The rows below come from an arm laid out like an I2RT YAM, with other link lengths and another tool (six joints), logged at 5 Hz.
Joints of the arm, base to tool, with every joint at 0 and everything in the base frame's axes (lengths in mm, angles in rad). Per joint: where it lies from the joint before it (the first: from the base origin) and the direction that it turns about. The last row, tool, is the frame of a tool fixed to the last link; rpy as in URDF.
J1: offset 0.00 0.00 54.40 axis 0 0 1
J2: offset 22.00 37.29 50.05 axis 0 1 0
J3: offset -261.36 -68.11 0.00 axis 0 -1 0
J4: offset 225.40 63.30 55.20 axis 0 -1 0
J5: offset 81.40 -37.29 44.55 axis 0 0 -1
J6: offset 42.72 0.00 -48.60 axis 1 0 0
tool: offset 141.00 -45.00 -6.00 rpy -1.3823 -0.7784 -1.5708
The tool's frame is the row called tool.
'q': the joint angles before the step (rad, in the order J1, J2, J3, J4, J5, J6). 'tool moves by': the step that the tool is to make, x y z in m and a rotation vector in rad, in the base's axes. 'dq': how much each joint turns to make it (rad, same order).
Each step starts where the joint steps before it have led.
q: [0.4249, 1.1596, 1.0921, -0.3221, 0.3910, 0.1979]
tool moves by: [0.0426, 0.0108, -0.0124, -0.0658, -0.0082, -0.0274]
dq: [0.0014, 0.1792, 0.0411, 0.1395, 0.0506, -0.0521]
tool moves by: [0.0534, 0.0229, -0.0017, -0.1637, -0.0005, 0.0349]
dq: [0.0109, 0.2240, 0.1457, 0.0828, 0.0339, -0.1639]
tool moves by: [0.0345, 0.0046, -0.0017, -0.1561, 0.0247, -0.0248]
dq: [-0.0001, 0.1627, 0.1521, -0.0153, 0.0735, -0.1276]
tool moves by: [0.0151, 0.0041, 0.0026, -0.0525, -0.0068, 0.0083]
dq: [-0.0031, 0.0568, 0.0538, 0.0185, 0.0093, -0.0598]
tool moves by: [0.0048, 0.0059, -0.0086, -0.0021, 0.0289, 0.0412]
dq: [-0.0061, 0.0142, 0.0079, -0.0153, -0.0474, -0.0108]
